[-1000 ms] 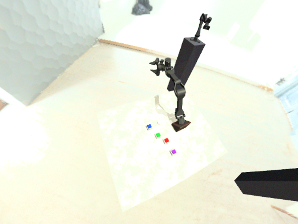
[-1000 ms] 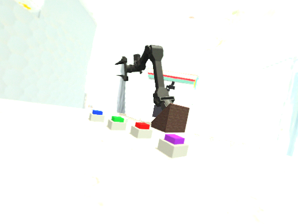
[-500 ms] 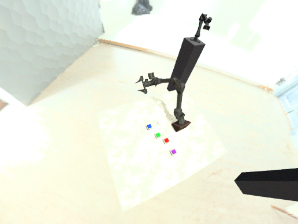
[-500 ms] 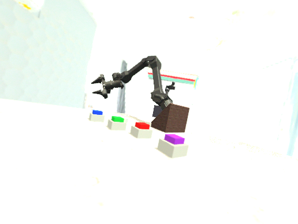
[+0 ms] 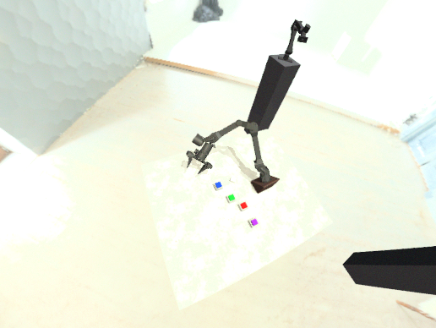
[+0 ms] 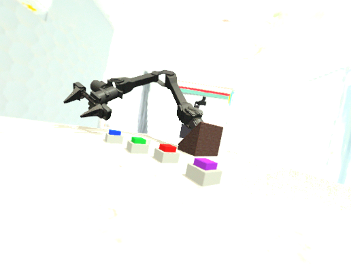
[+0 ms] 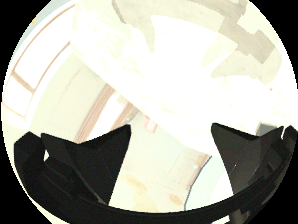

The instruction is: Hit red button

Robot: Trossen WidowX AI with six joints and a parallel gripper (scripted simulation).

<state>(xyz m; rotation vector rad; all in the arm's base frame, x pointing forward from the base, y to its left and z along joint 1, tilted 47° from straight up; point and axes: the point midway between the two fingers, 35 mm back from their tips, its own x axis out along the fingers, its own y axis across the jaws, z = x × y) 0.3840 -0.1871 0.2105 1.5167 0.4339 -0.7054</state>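
Right now my gripper tip is 20 cm past the red button, 34 cm to the right of it and 5 cm above it. From my gripper tip the other things lie so: green button 16 cm behind, 26 cm to the left, 5 cm below; purple button 20 cm behind, 46 cm to the left, 5 cm below; blue button 12 cm behind, 14 cm to the left, 5 cm below.
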